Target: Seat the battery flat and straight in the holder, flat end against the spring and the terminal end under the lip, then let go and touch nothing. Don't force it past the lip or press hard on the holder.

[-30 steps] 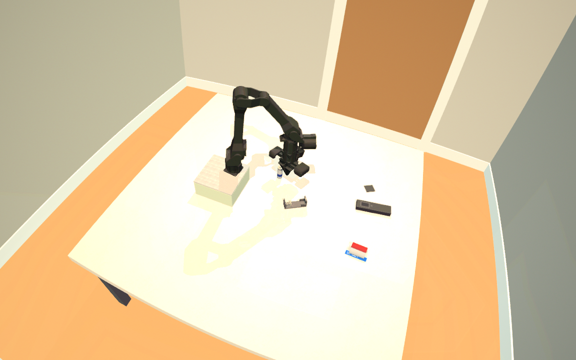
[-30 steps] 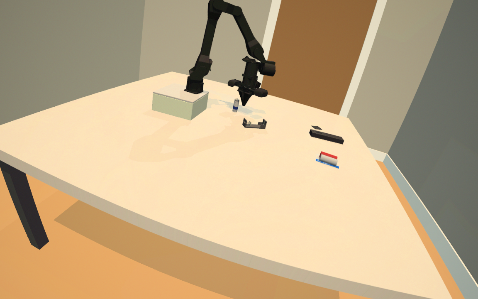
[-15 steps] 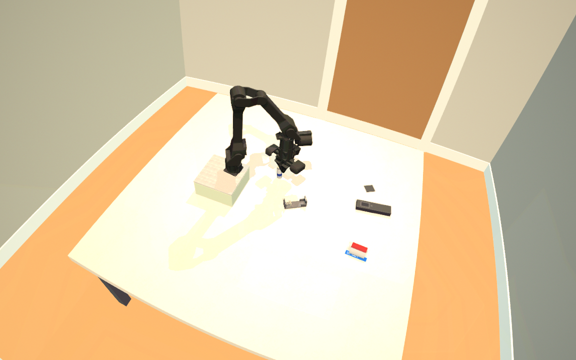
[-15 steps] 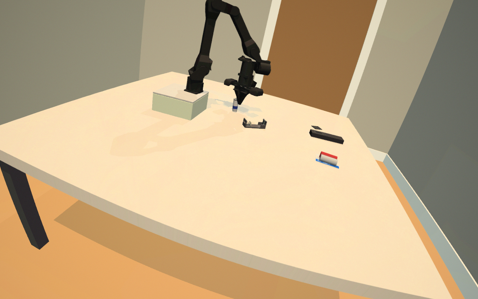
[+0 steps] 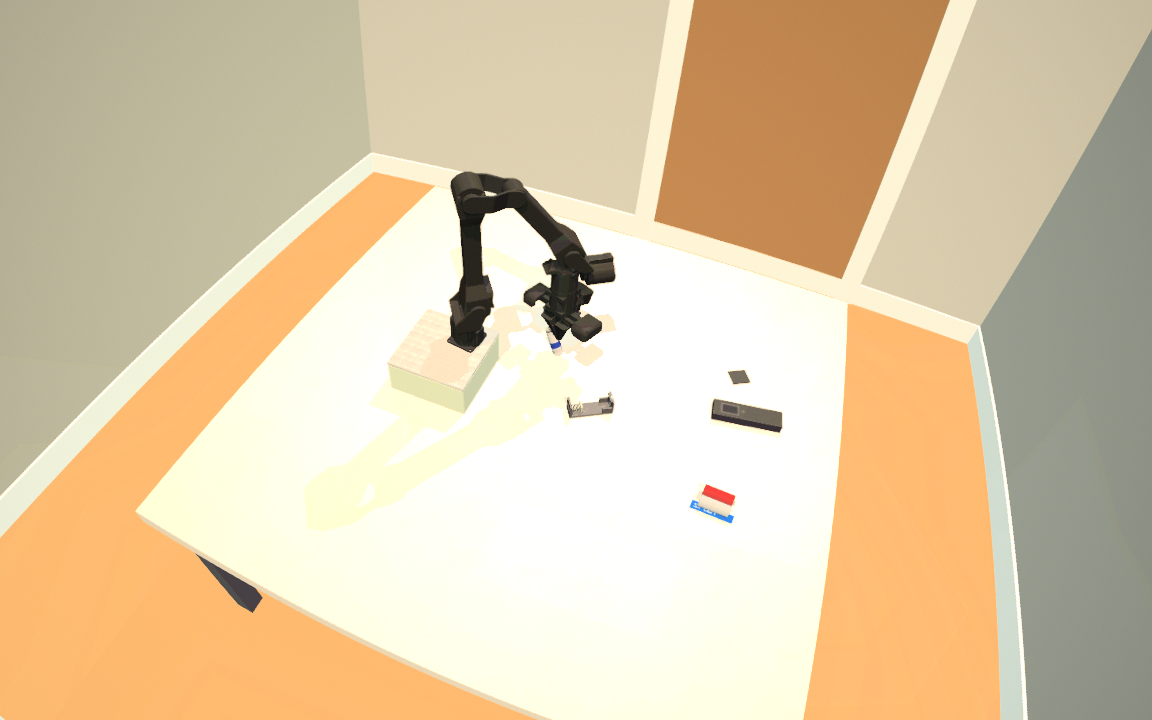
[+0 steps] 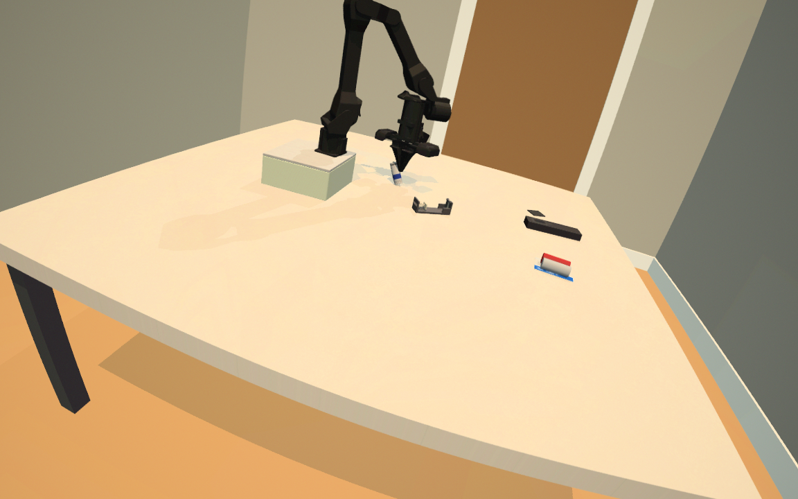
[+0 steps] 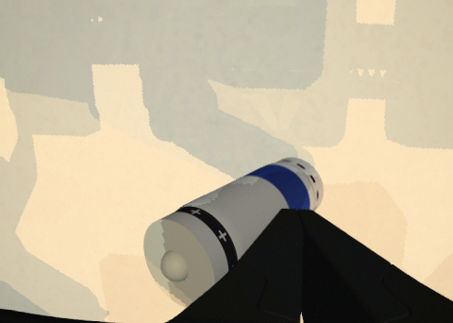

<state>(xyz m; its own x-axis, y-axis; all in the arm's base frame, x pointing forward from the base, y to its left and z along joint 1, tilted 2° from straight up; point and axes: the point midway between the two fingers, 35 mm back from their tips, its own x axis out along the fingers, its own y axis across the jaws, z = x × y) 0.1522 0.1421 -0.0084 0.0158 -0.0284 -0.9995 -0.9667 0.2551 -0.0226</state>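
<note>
Now: gripper tip 10 mm past the battery and 10 mm above it. Round my gripper tip: black remote: 450 mm ahead, 40 mm to the left, 30 mm below.
</note>
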